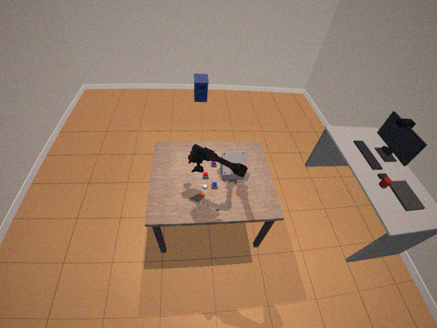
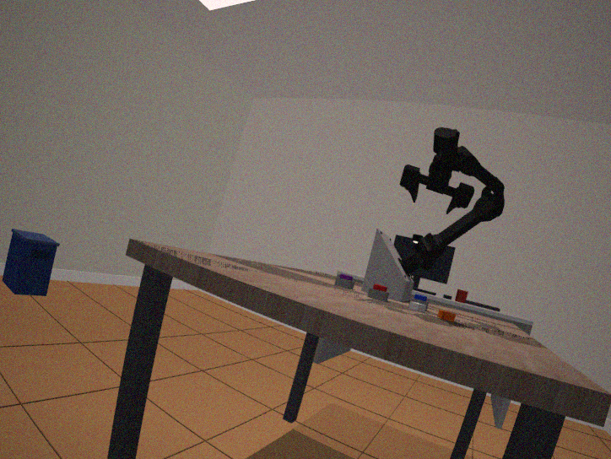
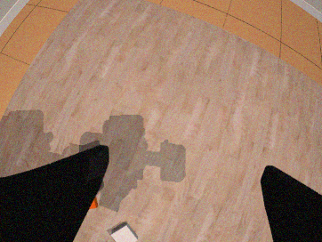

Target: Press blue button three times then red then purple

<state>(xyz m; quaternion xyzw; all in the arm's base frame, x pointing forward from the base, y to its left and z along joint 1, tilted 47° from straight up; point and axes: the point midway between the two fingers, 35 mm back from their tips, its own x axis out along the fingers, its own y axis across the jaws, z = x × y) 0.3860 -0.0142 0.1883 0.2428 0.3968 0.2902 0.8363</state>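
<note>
Now: the blue button 200 mm behind my gripper tip, 10 mm to the right of it and 220 mm below it. From my gripper tip the other things lie so: white block: 120 mm behind, 250 mm below.
</note>
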